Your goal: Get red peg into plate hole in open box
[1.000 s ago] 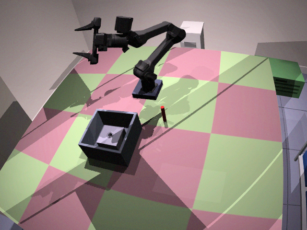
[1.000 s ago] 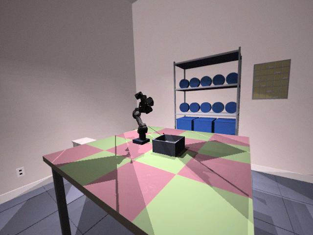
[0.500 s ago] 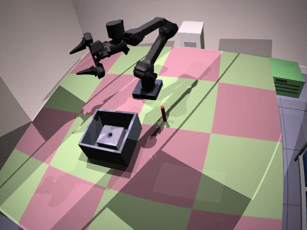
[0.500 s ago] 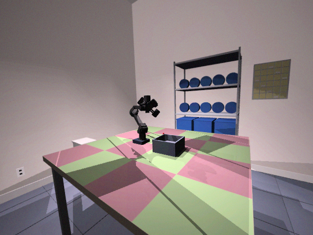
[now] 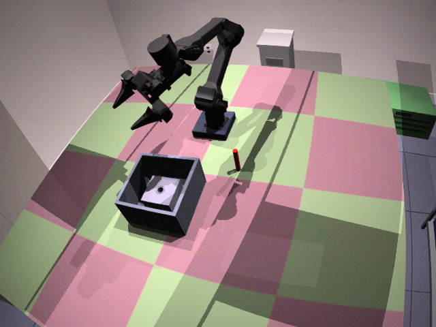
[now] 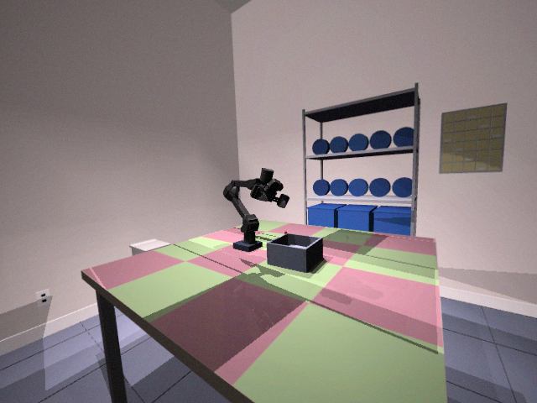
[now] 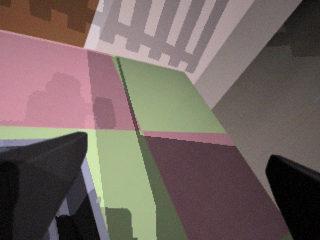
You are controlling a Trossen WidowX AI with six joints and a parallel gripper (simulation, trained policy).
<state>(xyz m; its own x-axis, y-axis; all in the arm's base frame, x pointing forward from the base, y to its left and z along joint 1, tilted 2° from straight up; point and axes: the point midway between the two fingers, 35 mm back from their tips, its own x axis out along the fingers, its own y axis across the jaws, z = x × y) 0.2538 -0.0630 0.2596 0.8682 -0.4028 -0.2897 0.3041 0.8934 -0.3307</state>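
Now: gripper tip 150 mm past the red peg, 220 mm to the right of it and 230 mm above it. From my gripper tip the other things lie so: dark box 40 mm ahead, 80 mm to the left, 240 mm below; then plate 40 mm ahead, 80 mm to the left, 230 mm below.
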